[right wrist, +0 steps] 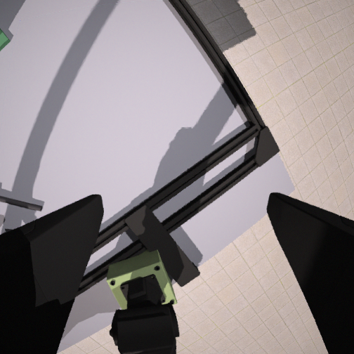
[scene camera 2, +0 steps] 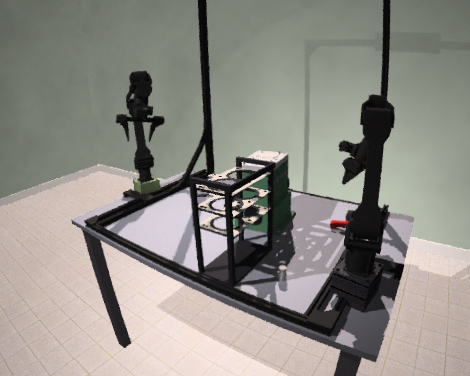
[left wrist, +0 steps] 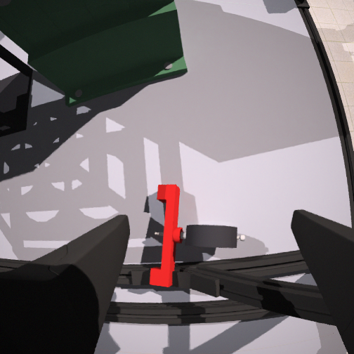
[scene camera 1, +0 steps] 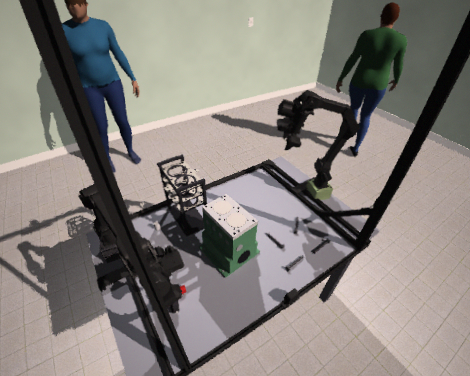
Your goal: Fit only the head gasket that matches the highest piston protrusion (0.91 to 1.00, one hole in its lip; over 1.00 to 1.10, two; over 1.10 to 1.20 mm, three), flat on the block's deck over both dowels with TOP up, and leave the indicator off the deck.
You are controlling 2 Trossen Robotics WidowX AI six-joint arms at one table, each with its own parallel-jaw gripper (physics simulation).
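Pixels of known places: left gripper, between the fingertips: [scene camera 2: 346, 181] [scene camera 1: 176, 281]; right gripper, between the fingertips: [scene camera 2: 138, 141] [scene camera 1: 284, 144]; left arm's base, origin of its link: [scene camera 2: 359, 267] [scene camera 1: 111, 238]; right arm's base, origin of its link: [scene camera 2: 145, 179] [scene camera 1: 320, 184].
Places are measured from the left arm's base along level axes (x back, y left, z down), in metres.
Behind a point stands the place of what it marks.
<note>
The indicator, a red bridge [left wrist: 171, 220] [scene camera 1: 183, 289] @(z 0.063, x -0.225, y -0.303 m) [scene camera 2: 339, 224] @(z 0.068, x -0.200, y -0.298 m) with a black round dial [left wrist: 211, 236], lies on the table by the left rail. My left gripper [left wrist: 212, 221] is open above it, fingertips on either side of it in the left wrist view. My right gripper [right wrist: 186, 203] [scene camera 2: 139, 140] @(z -0.215, x -0.864, y 0.074 m) is open and empty, raised near its own base. The green block [scene camera 1: 217, 247] @(z -0.008, x -0.399, y -0.219 m) [scene camera 2: 283, 195] @(z -0.008, x -0.412, y -0.241 m) [left wrist: 110, 50] stands mid-table; its pale deck [scene camera 1: 230, 215] @(z -0.153, x -0.463, y -0.201 m) carries two round piston tops. The black rack [scene camera 2: 230, 250] @(z -0.031, x -0.273, y 0.175 m) [scene camera 1: 204, 192] @(z -0.136, x -0.419, y -0.022 m) holds gaskets on tiers; their lip holes are too small to read.
A small white cylinder [scene camera 2: 283, 271] @(z 0.055, x -0.185, y 0.066 m) [scene camera 1: 157, 226] @(z 0.062, x -0.195, y 0.048 m) stands between rack and left arm. Several dark bolt-like parts [scene camera 1: 275, 240] @(z 0.076, x -0.675, y -0.230 m) [scene camera 1: 294, 263] @(z 0.077, x -0.689, y -0.367 m) lie on the other side of the block. A black block-shaped part [scene camera 1: 290, 296] @(z 0.033, x -0.576, y -0.500 m) is at the front rail. Dark rails [left wrist: 330, 75] edge the table.
</note>
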